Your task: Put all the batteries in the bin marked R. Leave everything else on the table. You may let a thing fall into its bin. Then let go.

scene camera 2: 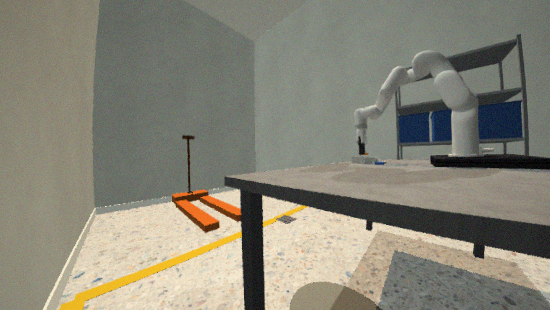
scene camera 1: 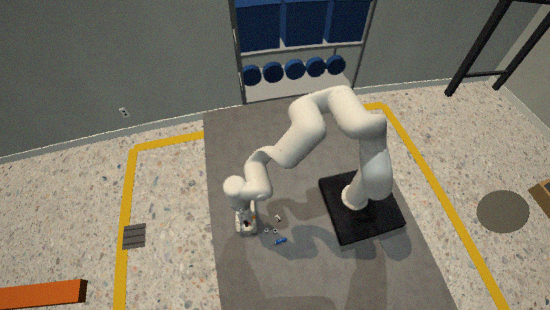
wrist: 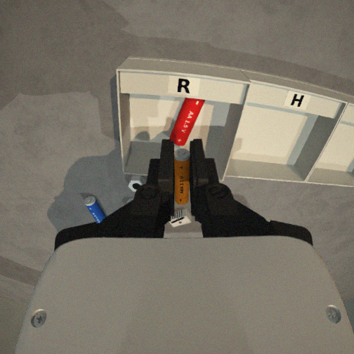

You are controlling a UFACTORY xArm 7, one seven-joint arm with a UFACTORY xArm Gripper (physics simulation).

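Places are measured from the arm's base along level axes (x ahead, y left, z up), in centimetres.
Where they show: gripper, between the fingertips: [scene camera 2: 362,154]; arm's base, origin of its link: [scene camera 2: 465,156] [scene camera 1: 354,197].
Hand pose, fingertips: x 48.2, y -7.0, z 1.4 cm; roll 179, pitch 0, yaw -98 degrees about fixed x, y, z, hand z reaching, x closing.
Observation:
Each offset is from my fingertips to the top centre of the thing.
My gripper [scene camera 1: 245,222] [scene camera 2: 361,150] [wrist: 181,157] is shut on an orange battery {dx -1.4, dy +0.2, dz +1.0 cm} [scene camera 2: 366,154] [wrist: 182,182]. It holds it above the near side of the bin marked R [wrist: 150,84], right of that bin's middle in the wrist view. A red battery [wrist: 187,121] lies slanted inside bin R, just beyond the fingertips. A blue battery {dx -10.4, dy +12.1, dz -4.2 cm} [scene camera 1: 280,241] [scene camera 2: 380,163] [wrist: 94,209] lies on the table outside the tray, at the lower left in the wrist view. The height of the held battery over the bin's rim is hard to tell.
Bin H [wrist: 272,131] adjoins bin R in the same pale tray {dx -1.1, dy -8.1, dz -1.7 cm} [scene camera 2: 364,160]. A hex nut {dx -6.5, dy +5.7, dz -4.8 cm} [scene camera 1: 266,230] [wrist: 134,185] lies near the tray, with another nut {dx -10.0, dy +7.2, dz -4.8 cm} [scene camera 1: 275,231] beside it. A small pale piece with a black mark {dx -12.9, dy +2.0, dz -4.5 cm} [scene camera 1: 278,218] [wrist: 180,219] lies on the table.

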